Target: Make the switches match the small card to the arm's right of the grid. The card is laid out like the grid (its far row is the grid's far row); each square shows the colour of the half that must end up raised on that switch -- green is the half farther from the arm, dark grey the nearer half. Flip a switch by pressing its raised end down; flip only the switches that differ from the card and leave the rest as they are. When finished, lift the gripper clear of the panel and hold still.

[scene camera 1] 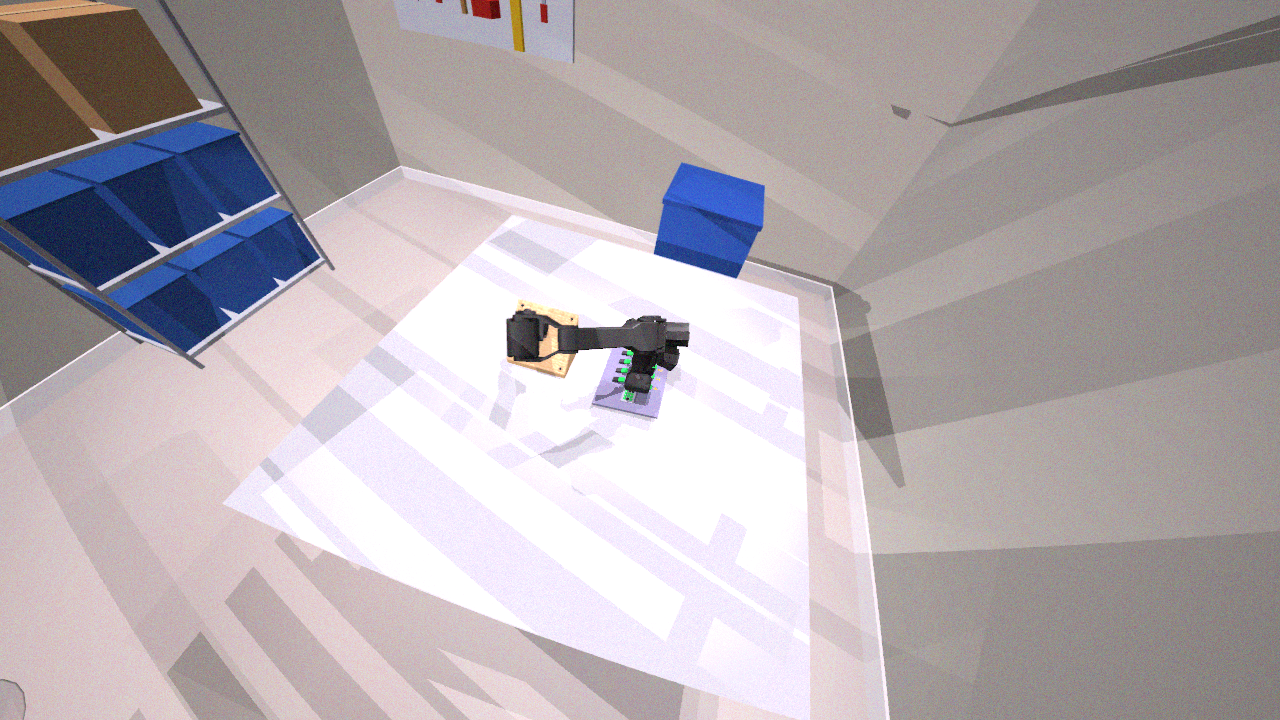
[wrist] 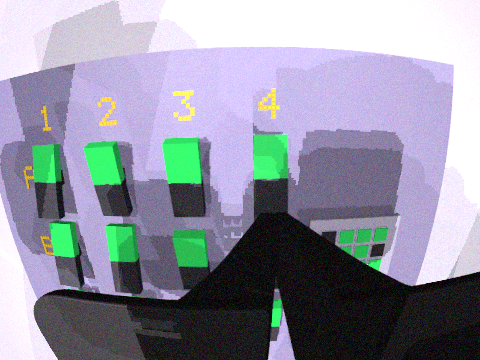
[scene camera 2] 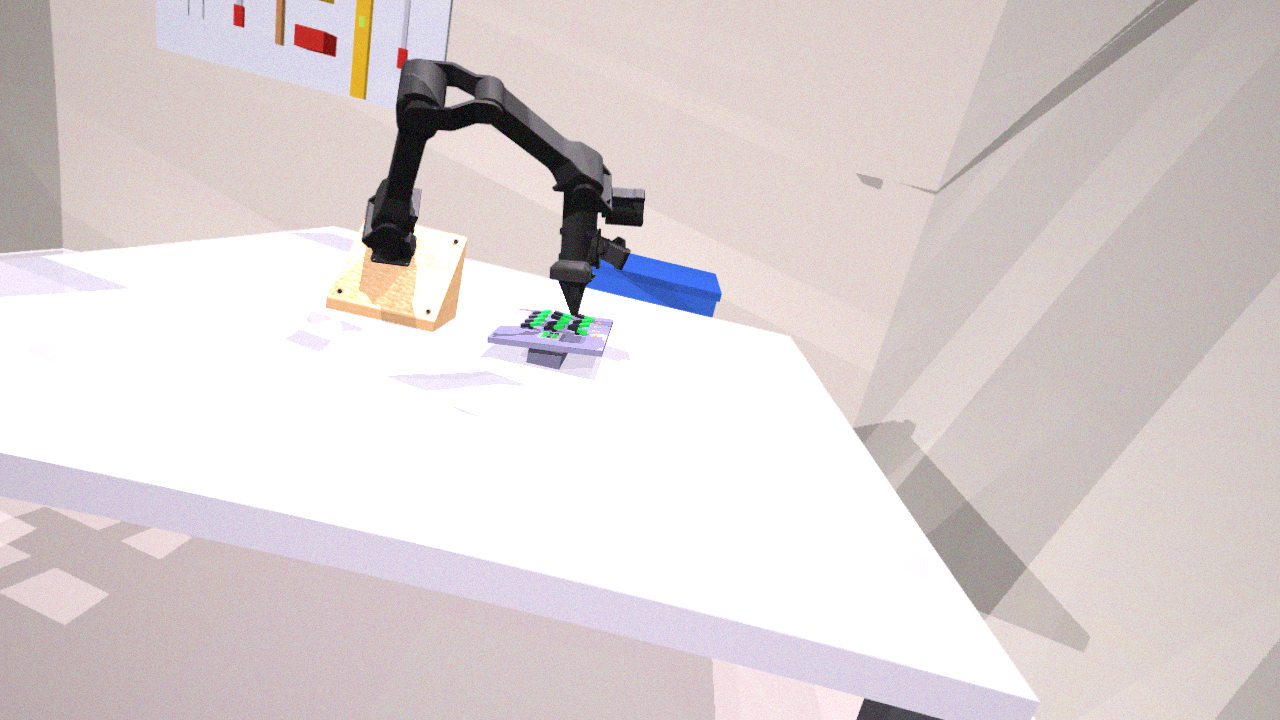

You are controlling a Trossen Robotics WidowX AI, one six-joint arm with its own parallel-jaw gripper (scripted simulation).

Labels:
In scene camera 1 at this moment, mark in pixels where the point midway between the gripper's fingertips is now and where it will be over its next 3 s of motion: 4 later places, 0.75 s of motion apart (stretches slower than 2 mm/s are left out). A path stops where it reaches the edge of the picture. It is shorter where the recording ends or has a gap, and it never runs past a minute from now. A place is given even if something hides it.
The gripper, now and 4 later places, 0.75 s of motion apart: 643,379; 643,382; 643,383; 643,383; 640,355

